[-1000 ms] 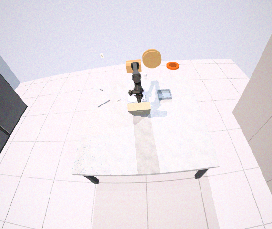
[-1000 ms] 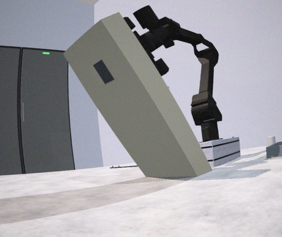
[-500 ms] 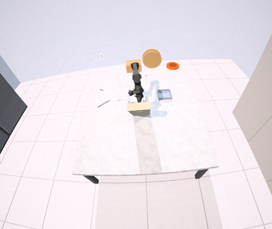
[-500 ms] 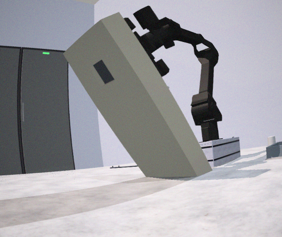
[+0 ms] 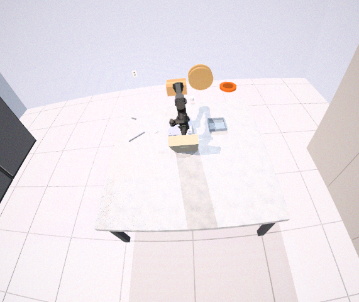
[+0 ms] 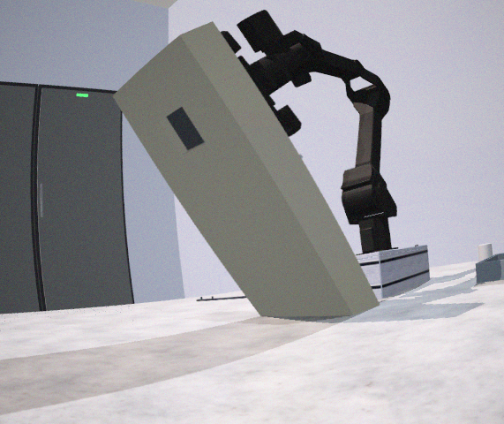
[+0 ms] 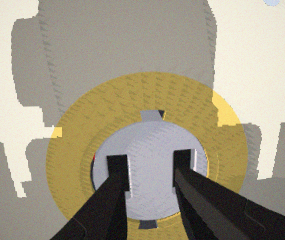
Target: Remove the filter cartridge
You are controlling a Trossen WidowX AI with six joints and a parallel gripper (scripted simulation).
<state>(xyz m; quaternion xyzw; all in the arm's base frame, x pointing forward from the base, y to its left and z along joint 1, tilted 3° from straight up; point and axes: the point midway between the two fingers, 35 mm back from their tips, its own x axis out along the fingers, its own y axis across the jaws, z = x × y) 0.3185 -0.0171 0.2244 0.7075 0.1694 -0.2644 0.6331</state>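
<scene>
Now: gripper tip 2 cm short of the round filter cartridge and 1 cm above it. Round my gripper tip: grey tray 38 cm behind, 32 cm to the left, 28 cm below.
</scene>
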